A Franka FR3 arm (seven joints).
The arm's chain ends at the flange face. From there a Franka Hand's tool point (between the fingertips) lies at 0.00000 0.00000 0.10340 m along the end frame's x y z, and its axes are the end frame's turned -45 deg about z.
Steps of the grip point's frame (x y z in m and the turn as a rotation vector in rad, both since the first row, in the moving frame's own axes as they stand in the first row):
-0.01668, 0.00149, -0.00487, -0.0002, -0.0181, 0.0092
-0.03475, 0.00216, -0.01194, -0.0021, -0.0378, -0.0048
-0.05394, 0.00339, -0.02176, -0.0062, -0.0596, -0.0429
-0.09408, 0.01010, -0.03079, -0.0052, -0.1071, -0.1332
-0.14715, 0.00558, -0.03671, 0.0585, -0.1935, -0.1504
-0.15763, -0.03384, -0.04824, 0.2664, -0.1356, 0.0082
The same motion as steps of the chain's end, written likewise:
-0.00943, 0.01152, -0.00485, -0.0129, -0.0127, 0.0092
-0.02044, 0.02318, -0.01187, -0.0282, -0.0252, -0.0048
-0.03195, 0.03565, -0.02157, -0.0465, -0.0378, -0.0429
-0.05251, 0.06500, -0.03020, -0.0794, -0.0721, -0.1332
-0.08261, 0.09685, -0.03461, -0.0955, -0.1782, -0.1504
-0.10647, 0.09707, -0.04365, 0.0925, -0.2843, 0.0082

